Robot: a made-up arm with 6 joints.
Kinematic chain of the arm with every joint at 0, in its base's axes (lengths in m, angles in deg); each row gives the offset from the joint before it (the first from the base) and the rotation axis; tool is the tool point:
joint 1: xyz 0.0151 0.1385 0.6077 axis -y
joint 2: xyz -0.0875 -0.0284 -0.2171 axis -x
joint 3: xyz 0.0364 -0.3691 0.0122 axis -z
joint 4: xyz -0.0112 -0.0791 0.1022 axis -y
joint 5: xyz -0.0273 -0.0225 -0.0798 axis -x
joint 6: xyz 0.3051 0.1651 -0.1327 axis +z
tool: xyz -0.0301 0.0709 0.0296
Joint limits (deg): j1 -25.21..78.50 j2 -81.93..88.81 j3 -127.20..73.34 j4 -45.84..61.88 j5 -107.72..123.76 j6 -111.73..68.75
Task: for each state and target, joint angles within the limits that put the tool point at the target. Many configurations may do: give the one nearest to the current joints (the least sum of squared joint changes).
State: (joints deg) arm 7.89 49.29 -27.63 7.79 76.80 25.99
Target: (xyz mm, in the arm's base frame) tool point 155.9 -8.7 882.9
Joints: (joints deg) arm 31.16 88.81 -23.83 17.76 72.43 37.94
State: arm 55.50 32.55 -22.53 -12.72 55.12 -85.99
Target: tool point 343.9 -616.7 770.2
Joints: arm 78.50 -1.45 23.07 15.62 95.17 -84.38
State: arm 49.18 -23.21 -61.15 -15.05 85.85 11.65
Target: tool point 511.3 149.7 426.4
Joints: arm 52.97 -48.60 -76.59 -1.51 78.94 4.90
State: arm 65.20 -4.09 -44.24 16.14 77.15 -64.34
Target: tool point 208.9 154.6 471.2
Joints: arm 42.76 -4.98 -80.23 27.27 48.51 -61.06
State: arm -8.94 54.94 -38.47 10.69 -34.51 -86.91
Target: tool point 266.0 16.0 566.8
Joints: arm 6.26 48.43 -14.11 -2.71 -30.82 -91.68
